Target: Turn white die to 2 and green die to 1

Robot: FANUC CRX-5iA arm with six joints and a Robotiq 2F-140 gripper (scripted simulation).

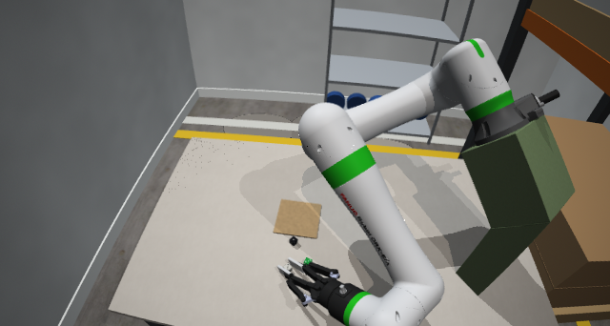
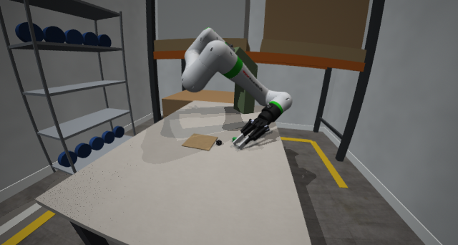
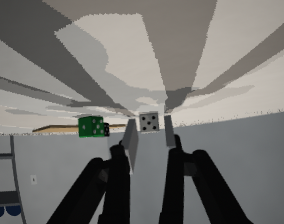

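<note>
Right now my hand is 2 cm above the white die, 1 cm to the left of it and 1 cm short of it. Round my hand: mat (20 cm to the right, 3 cm below, 3 cm behind); then black die (11 cm to the right, 2 cm below, 1 cm behind); then green die (5 cm behind, 3 cm to the right, 2 cm below).
</note>
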